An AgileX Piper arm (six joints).
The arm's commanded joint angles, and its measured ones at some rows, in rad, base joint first. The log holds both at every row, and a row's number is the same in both.
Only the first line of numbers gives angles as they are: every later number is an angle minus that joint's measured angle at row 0.
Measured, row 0: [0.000 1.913 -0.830 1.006 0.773 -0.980]
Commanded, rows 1 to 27: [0.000 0.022 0.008 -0.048 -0.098 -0.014]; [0.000 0.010 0.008 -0.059 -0.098 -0.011]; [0.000 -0.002 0.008 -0.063 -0.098 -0.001]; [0.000 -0.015 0.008 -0.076 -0.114 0.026]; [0.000 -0.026 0.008 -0.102 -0.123 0.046]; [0.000 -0.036 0.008 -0.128 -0.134 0.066]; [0.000 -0.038 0.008 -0.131 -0.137 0.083]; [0.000 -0.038 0.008 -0.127 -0.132 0.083]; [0.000 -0.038 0.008 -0.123 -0.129 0.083]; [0.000 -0.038 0.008 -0.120 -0.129 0.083]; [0.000 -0.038 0.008 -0.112 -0.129 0.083]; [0.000 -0.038 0.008 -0.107 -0.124 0.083]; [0.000 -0.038 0.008 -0.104 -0.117 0.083]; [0.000 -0.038 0.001 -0.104 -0.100 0.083]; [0.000 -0.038 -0.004 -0.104 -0.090 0.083]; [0.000 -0.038 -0.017 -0.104 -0.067 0.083]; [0.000 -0.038 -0.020 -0.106 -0.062 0.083]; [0.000 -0.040 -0.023 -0.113 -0.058 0.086]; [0.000 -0.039 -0.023 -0.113 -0.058 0.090]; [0.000 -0.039 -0.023 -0.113 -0.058 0.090]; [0.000 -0.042 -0.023 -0.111 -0.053 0.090]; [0.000 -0.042 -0.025 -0.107 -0.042 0.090]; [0.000 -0.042 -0.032 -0.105 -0.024 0.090]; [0.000 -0.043 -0.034 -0.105 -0.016 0.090]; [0.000 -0.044 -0.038 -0.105 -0.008 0.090]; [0.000 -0.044 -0.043 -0.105 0.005 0.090]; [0.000 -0.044 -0.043 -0.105 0.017 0.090]
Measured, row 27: [0.002 -0.033 -0.028 -0.110 -0.024 0.091]
